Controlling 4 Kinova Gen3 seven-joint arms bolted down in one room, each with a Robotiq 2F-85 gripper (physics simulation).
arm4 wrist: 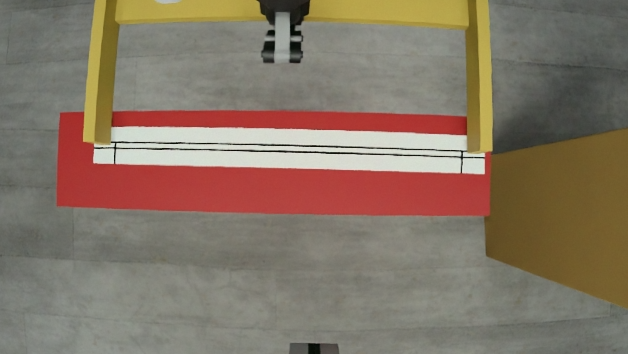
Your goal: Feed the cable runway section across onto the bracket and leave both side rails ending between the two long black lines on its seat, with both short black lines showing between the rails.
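Observation:
The yellow cable runway section shows its cross member [200,15] at the top, with a left side rail [101,85] and a right side rail [479,85] reaching over the red bracket [275,192]. Both rail ends lie over the bracket's white seat [250,160], close to the upper long black line and short of the lower one. Whether they are fully past the upper line is hard to tell. Both short black lines show between the rails. Arm4's gripper [314,348] is shut at the bottom edge. Another arm's gripper [282,52] hangs by the cross member; its arm and finger state are unclear.
A large ochre block [560,215] stands at the right, next to the bracket's right end. Part of a white object [167,1] shows at the top edge over the cross member. Grey floor [200,295] lies below the bracket.

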